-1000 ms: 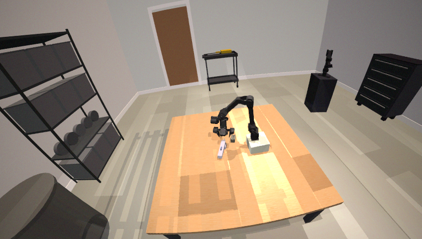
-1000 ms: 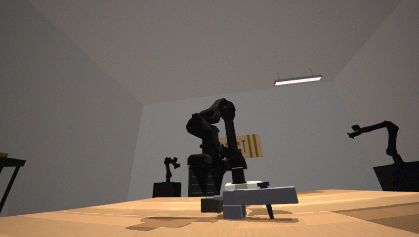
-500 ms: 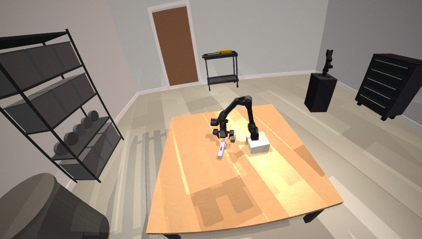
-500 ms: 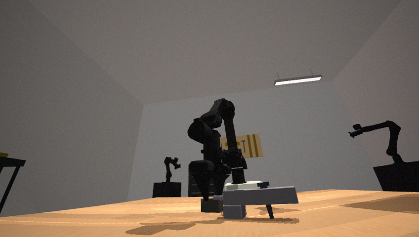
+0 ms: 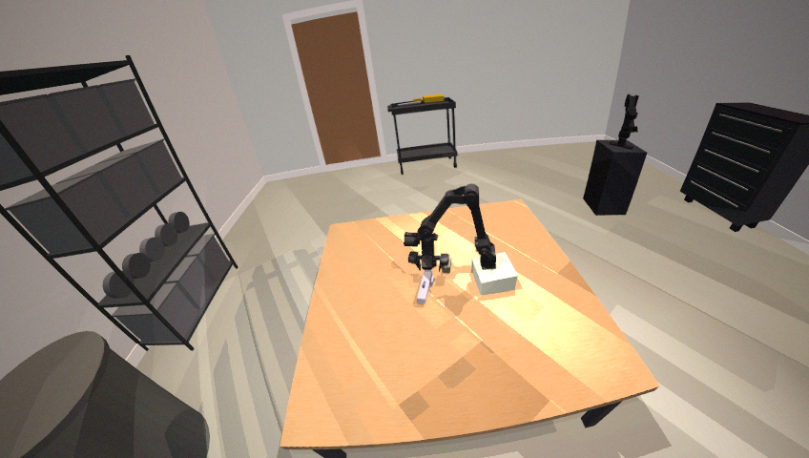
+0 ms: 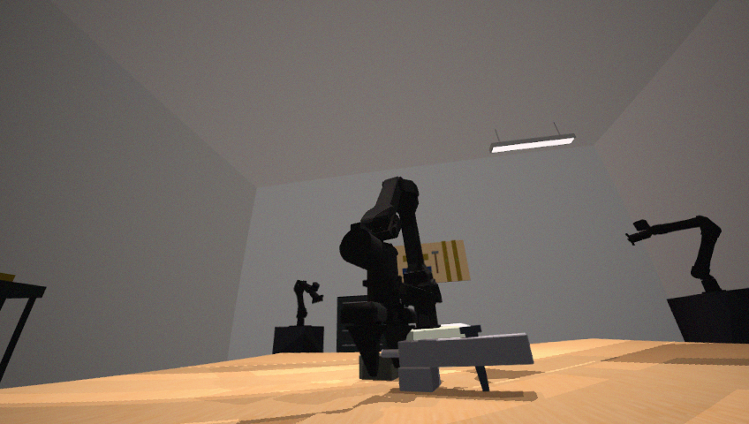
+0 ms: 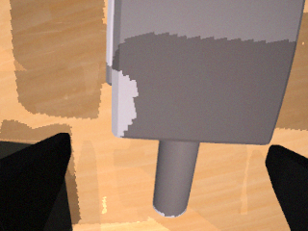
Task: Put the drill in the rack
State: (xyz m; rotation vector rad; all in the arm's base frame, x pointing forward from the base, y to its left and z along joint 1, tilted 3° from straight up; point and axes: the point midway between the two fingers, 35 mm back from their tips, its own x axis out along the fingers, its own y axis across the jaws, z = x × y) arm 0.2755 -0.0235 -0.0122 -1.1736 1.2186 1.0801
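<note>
My gripper tip is 60 mm to the right of the drill and 30 mm below it. Also, from my gripper tip: dark t-shaped post (10 mm ahead, 140 mm to the left, 30 mm above); rack (80 mm behind, 40 mm to the right); long grey body (10 mm ahead, 110 mm to the left, 20 mm above).
</note>
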